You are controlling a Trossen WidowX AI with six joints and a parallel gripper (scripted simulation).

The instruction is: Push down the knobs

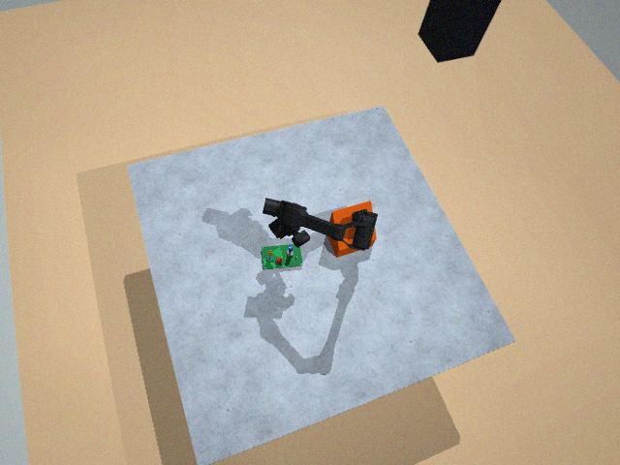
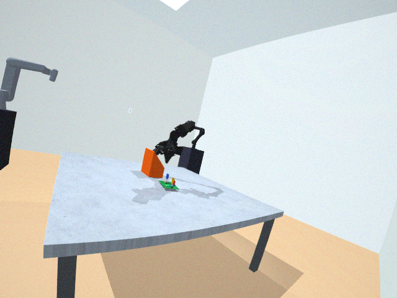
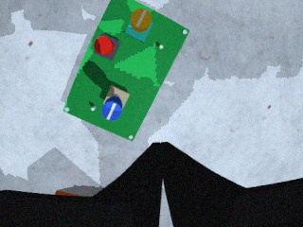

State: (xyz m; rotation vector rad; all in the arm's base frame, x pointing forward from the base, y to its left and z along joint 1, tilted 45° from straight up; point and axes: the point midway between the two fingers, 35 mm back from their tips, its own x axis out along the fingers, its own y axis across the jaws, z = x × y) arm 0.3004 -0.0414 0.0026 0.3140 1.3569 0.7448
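My gripper tip is now 1 cm past the blue knob, 3 cm to the right of it and 8 cm above it. From my gripper tip the other things lie so: yellow knob (8 cm ahead, 3 cm to the left, 9 cm below).
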